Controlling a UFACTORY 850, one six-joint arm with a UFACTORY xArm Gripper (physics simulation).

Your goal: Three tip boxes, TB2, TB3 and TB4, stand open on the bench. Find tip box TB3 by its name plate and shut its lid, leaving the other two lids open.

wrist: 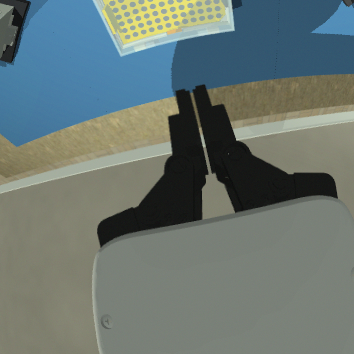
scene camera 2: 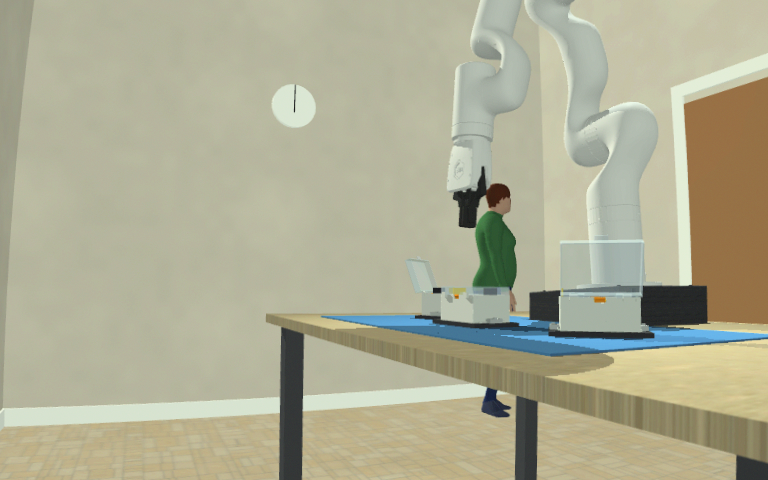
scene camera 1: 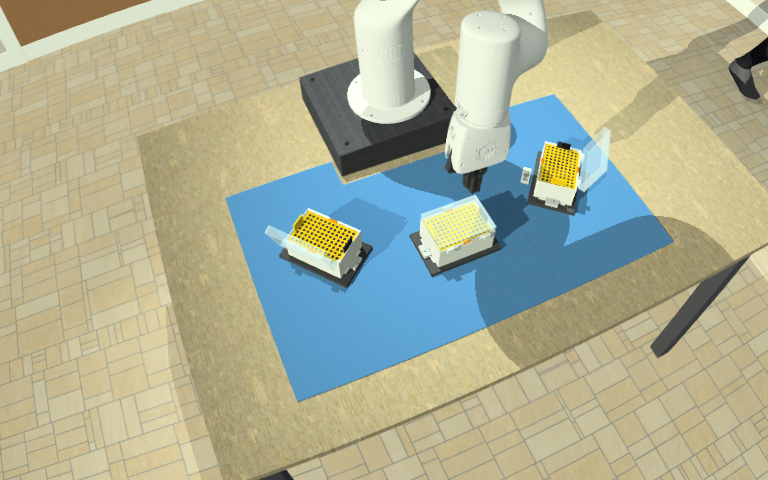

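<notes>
The middle tip box [scene camera 1: 457,236] [scene camera 2: 474,306] [wrist: 167,17] has its clear lid down flat over its yellow rack. The left tip box [scene camera 1: 322,240] in scene camera 1 has its clear lid [scene camera 1: 276,235] open; this box [scene camera 2: 599,314] is at the right in scene camera 2, its lid [scene camera 2: 601,267] upright. The right tip box [scene camera 1: 557,175] [scene camera 2: 430,304] has its clear lid [scene camera 1: 595,160] [scene camera 2: 420,275] standing open. No name plate is readable in these views. My gripper [scene camera 1: 471,190] [scene camera 2: 467,226] [wrist: 194,105] is shut and empty, high above the bench, clear of the middle box.
The boxes stand on dark base plates on a blue mat [scene camera 1: 362,350] on the bench [scene camera 1: 186,226]. The arm's black base block [scene camera 1: 385,141] [scene camera 2: 676,305] is behind the mat. A small white piece [scene camera 1: 526,175] is beside the right box. A person in green [scene camera 2: 495,249] stands beyond the bench.
</notes>
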